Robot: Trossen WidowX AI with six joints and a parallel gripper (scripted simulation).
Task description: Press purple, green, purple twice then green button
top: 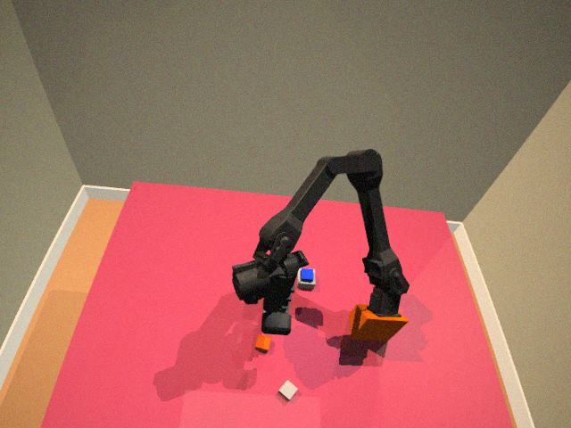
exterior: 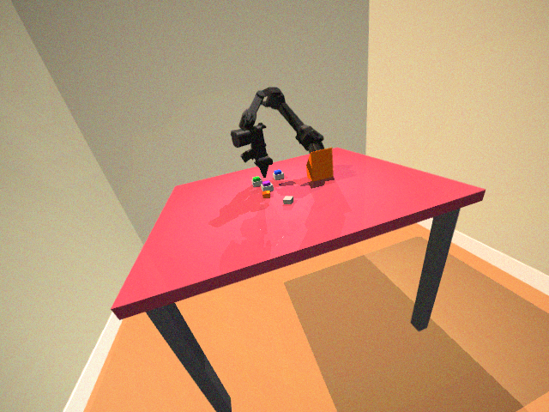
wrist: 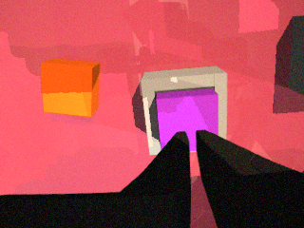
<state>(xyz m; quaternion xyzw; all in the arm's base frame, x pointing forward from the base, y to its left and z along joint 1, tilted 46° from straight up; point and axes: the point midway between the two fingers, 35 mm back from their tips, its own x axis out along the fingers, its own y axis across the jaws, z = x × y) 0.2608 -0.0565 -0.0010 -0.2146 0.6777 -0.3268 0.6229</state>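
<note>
Right now the purple button is 3 cm below my gripper tip. The rest, counted from my gripper tip: orange block 7 cm to the left, 5 cm below, 3 cm ahead; green button 10 cm to the right, 3 cm below, 1 cm ahead; blue button 11 cm to the right, 10 cm behind, 3 cm below.
</note>
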